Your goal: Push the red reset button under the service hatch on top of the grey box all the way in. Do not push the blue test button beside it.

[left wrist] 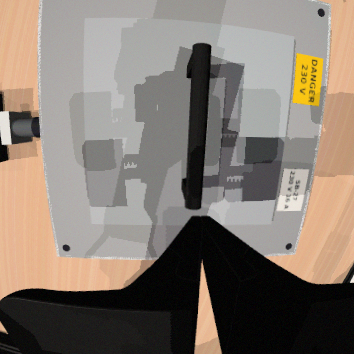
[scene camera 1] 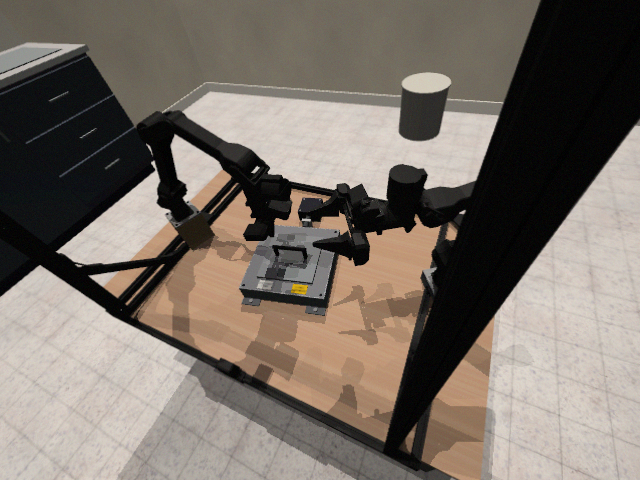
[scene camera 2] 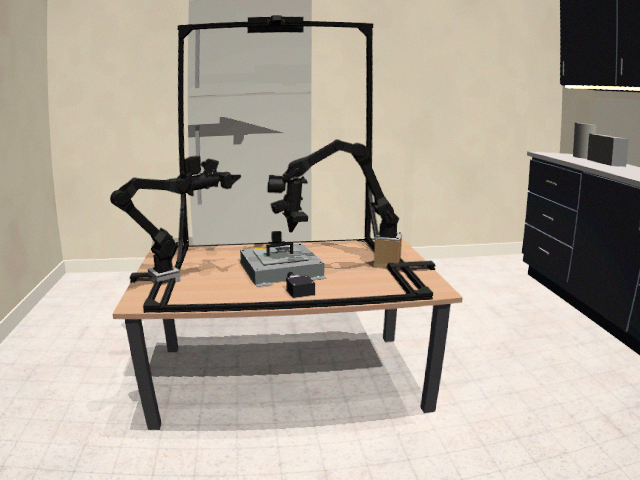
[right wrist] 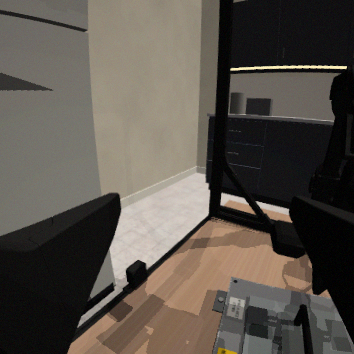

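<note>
The grey box stands on the table. Its service hatch lies flat and shut on top, with a black bar handle standing up from it. The red reset button and the blue test button do not show in any view. My left gripper is shut and empty, pointing down above the box; in the left wrist view its tips appear just below one end of the handle. My right gripper is open and empty, held level and high beside the box.
A dark block with a connector stands beside the box. A yellow danger label and a white label are on the box top. A black frame surrounds the work area. A bin stands beyond the table.
</note>
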